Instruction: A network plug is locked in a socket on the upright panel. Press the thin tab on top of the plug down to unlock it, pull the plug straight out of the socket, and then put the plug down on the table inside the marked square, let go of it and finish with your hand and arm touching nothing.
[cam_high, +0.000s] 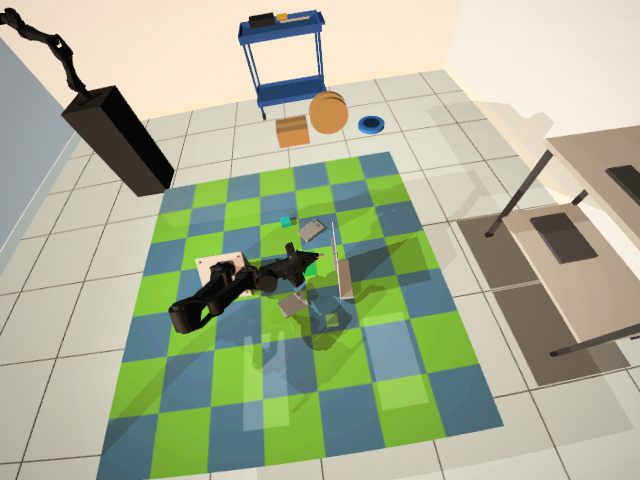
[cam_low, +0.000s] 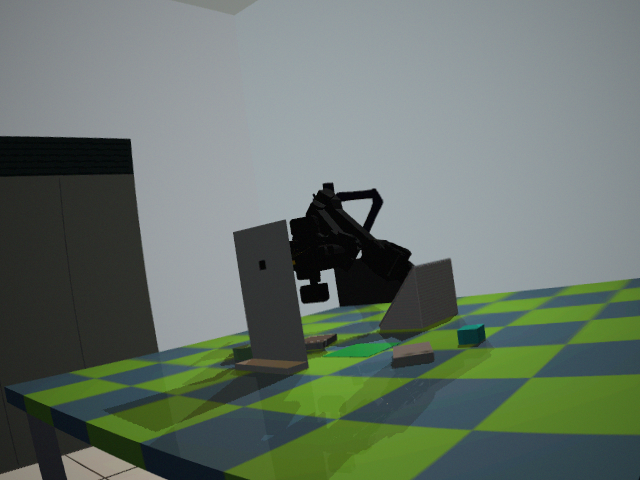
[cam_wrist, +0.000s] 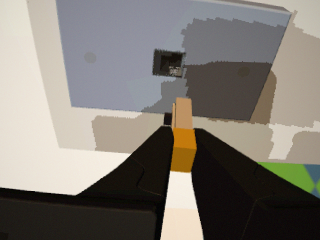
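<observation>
My gripper tip is 90 mm past the marked square, 80 mm to the right of it and 200 mm above it. From my gripper tip the other things lie so: orange network plug: right at my gripper tip; then small green cube: 10 mm ahead, 180 mm to the right, 190 mm below; then grey upright panel: 70 mm ahead, 10 mm to the right, 70 mm below.
</observation>
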